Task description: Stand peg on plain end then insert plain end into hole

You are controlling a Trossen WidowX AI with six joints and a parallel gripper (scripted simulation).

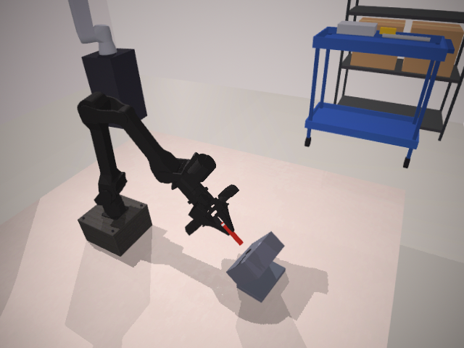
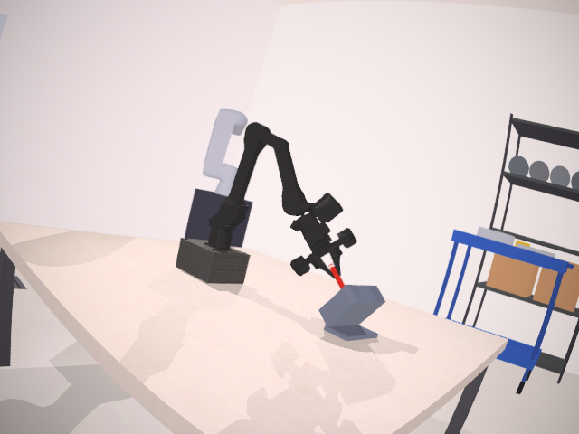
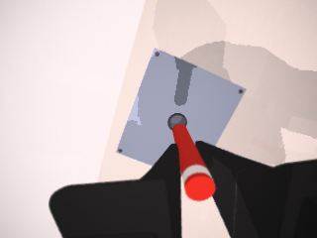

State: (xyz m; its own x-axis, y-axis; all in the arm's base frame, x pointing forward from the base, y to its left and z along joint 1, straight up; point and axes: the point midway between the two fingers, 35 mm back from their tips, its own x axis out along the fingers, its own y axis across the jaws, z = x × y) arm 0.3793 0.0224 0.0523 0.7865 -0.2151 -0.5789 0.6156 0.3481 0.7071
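The grey sloped panel is 80 mm ahead of my gripper tip, 60 mm below it and 20 mm to the right of it. From my gripper tip the other things lie so: red peg 10 mm behind, 10 mm above.
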